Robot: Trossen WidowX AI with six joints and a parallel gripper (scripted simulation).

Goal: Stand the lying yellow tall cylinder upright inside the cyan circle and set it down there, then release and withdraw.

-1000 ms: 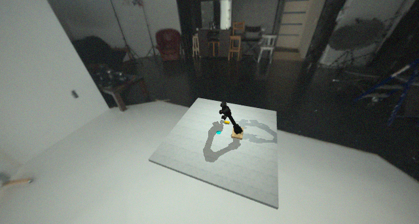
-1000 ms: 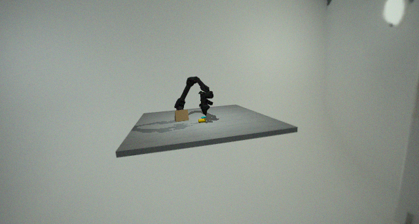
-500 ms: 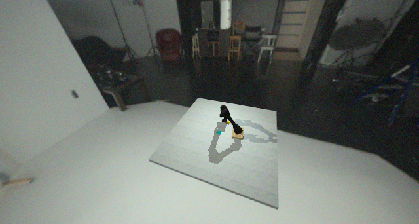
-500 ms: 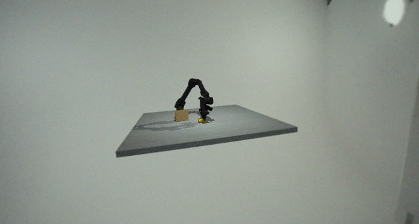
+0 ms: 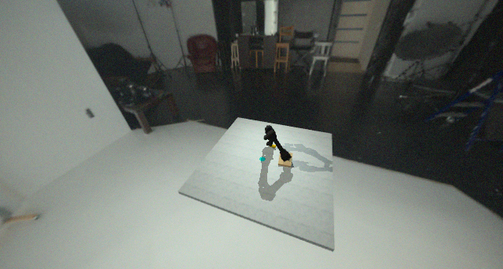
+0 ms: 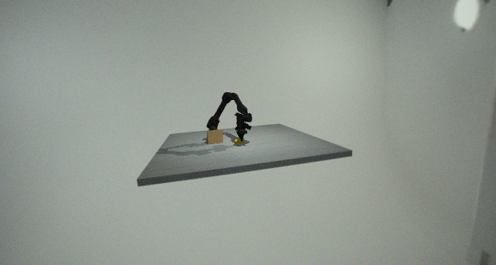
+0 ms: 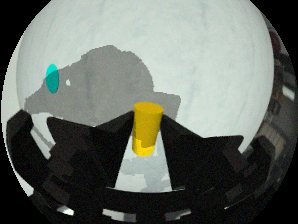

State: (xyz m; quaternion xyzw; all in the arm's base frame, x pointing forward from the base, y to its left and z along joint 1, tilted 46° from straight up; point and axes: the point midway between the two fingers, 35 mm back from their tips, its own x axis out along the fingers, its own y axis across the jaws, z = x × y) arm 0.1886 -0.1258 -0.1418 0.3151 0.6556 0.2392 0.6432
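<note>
The cyan circle lies 200 mm to the left of my gripper tip, 60 mm ahead of it and 30 mm below it. The rest, counted from my gripper tip: yellow tall cylinder (20 mm behind).
</note>
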